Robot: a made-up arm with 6 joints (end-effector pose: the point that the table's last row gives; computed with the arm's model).
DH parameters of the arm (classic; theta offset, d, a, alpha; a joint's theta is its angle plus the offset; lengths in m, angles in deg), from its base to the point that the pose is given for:
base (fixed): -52.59 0 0.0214 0
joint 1: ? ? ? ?
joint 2: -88.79 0 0.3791 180
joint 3: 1.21 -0.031 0.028 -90
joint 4: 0 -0.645 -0.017 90
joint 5: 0 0.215 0.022 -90
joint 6: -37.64 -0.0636 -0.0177 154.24
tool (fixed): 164.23 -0.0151 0 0
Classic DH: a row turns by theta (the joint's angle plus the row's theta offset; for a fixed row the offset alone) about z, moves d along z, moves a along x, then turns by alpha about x.
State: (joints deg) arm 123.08 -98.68 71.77 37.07 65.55 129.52
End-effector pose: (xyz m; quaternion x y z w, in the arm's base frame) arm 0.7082 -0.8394 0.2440 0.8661 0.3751 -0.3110 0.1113
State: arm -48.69 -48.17 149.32 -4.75 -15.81 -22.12
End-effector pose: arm -0.7445 0.5970 0.4287 -0.3801 -0.4164 0.0589 0.8238
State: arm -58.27 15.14 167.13 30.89 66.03 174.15
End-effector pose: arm -0.4064 0.3818 0.8813 -0.5530 0.6773 0.1626 0.4571
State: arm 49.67 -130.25 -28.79 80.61 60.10 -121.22
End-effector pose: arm -0.4598 -0.5090 0.7129 -0.4248 0.0683 0.6565 0.6196
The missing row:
joint 1: 52.59 0.379 -0.018 -90
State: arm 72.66 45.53 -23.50 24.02 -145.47 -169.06
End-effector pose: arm 0.3700 0.4280 0.0757 0.5564 0.1837 -0.5266 0.6160
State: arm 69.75 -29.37 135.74 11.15 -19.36 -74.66
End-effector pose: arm -0.1402 -0.9133 0.8301 -0.0533 -0.2614 0.9422 0.2029
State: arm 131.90 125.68 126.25 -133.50 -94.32 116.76
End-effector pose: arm -0.7925 0.5225 0.0649 0.4554 0.0203 -0.8649 0.2099
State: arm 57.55 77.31 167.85 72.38 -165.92 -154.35
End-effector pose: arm 0.1646 0.0350 1.0581 -0.9587 0.0663 -0.2004 0.1908
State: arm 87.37 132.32 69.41 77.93 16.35 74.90
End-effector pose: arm 0.0635 0.7705 -0.3870 -0.8083 -0.3119 0.0479 0.4971
